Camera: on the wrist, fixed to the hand. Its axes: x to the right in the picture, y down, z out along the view.
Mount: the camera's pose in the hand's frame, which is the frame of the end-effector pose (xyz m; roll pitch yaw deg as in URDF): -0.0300 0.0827 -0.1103 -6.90 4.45 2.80
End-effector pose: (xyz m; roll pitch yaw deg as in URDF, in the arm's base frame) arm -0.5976 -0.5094 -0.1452 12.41 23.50 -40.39
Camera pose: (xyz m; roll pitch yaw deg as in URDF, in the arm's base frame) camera -0.5782 -0.3888 -0.2157 7.18 27.19 -36.25
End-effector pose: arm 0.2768 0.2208 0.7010 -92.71 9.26 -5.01
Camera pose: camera 0.2249 0.1108 0.6294 -100.57 11.81 -9.69
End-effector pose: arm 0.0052 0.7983 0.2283 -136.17 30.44 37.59
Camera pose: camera 0.0766 0.6816 0.2627 -146.07 29.03 31.76
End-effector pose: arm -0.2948 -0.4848 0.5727 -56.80 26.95 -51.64
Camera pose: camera -0.3847 -0.4470 0.4708 -65.07 31.70 -54.22
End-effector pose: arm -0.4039 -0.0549 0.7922 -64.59 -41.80 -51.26
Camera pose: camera -0.4170 -0.1410 0.6812 -69.34 -37.31 -54.81
